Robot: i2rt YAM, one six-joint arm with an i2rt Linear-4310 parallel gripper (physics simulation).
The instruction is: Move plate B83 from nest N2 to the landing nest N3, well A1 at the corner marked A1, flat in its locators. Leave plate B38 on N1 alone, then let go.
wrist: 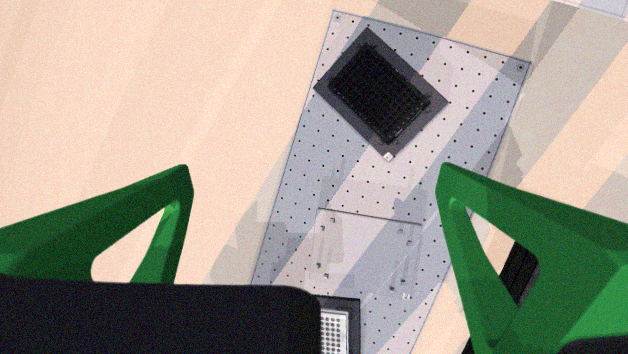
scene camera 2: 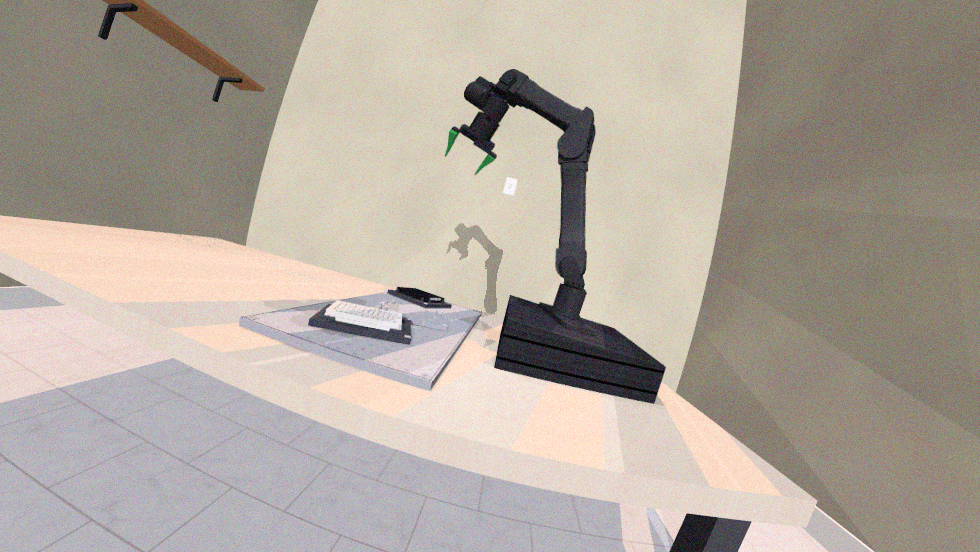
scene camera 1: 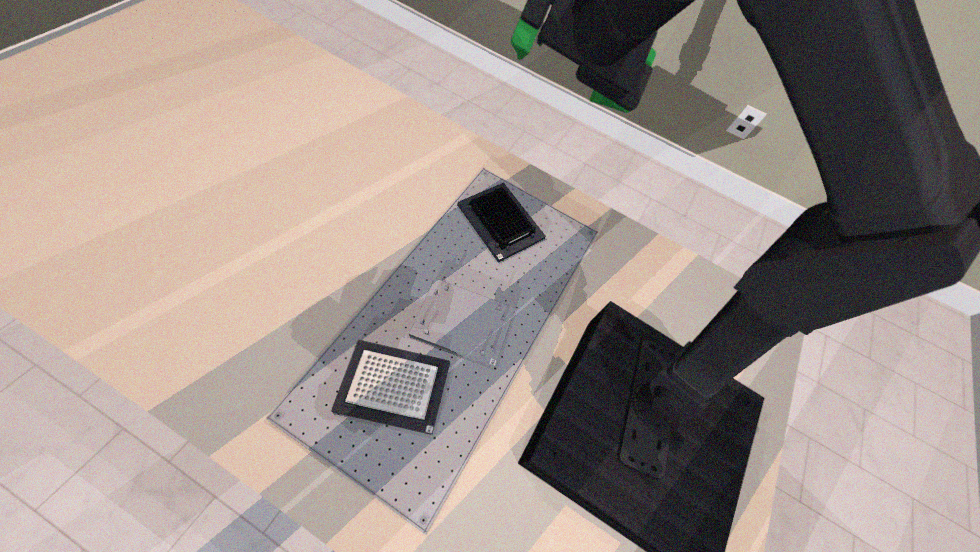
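My gripper (scene camera 1: 566,76) (scene camera 2: 461,164) (wrist: 314,177) is open and empty, high above the perforated board. A black plate (scene camera 1: 502,216) (scene camera 2: 419,295) (wrist: 379,94) sits in a dark nest (scene camera 1: 521,246) (wrist: 439,102) turned at an angle at the board's far end. A white plate (scene camera 1: 394,385) (scene camera 2: 363,315) (wrist: 336,332) sits in another dark nest (scene camera 1: 438,387) (wrist: 354,325); my gripper's body hides part of both in the wrist view. Between them is an empty pale nest (scene camera 1: 462,322) (wrist: 367,250) with small locators. Plate and nest labels are too small to read.
The perforated board (scene camera 1: 411,480) (scene camera 2: 301,342) (wrist: 480,85) lies on the wooden table. The black robot base (scene camera 1: 582,438) (scene camera 2: 576,370) stands beside it. A wall shelf (scene camera 2: 192,44) is at the upper left in scene camera 2. Shadows cross the board.
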